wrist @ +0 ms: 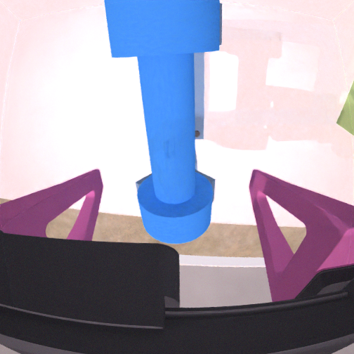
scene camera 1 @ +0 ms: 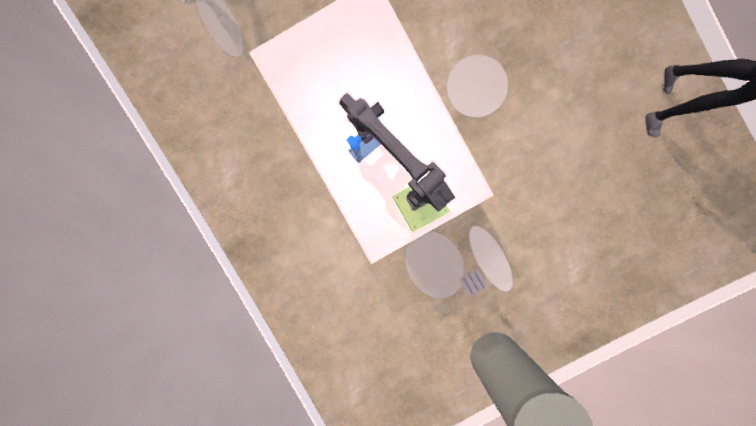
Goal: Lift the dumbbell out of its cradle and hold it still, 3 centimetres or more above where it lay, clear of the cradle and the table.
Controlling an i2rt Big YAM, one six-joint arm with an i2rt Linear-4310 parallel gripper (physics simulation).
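Frame: origin at the arm's base, x back, y right, z up, level; metres.
Seen in the pictures: gripper, fingertip midpoint: (scene camera 1: 363, 132).
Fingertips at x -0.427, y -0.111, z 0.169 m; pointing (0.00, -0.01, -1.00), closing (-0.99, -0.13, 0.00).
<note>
A point is followed by its place in that frame.
The bright blue dumbbell (scene camera 1: 353, 141) @(x -0.416, y -0.173, z 0.156 m) (wrist: 169, 120) lies in its darker blue cradle (scene camera 1: 363, 152) @(x -0.405, y -0.142, z -0.093 m) (wrist: 199, 95). In the wrist view its handle runs up the picture, and its far weight is cut off by the top edge. Much of the cradle is hidden under the dumbbell. My gripper (wrist: 175, 177) is wide open and empty, with magenta fingers. In the wrist view the near weight and lower handle show between the two fingers, with a gap on each side. How far the fingertips are above the dumbbell is unclear. In the scene view the arm hides most of the gripper and part of the dumbbell.
The white table (scene camera 1: 312, 100) @(x -0.823, y -0.262, z -0.100 m) (wrist: 65, 110) carries the cradle and the green base plate (scene camera 1: 423, 218) @(x 0.107, y -0.027, z 0.005 m) (wrist: 348, 112) under the arm's base. The arm (scene camera 1: 394, 145) @(x -0.234, y -0.071, z 0.499 m) reaches over the table. Round stools (scene camera 1: 477, 85) (scene camera 1: 433, 264) stand beside the table. A person's legs (scene camera 1: 708, 68) show at the right.
</note>
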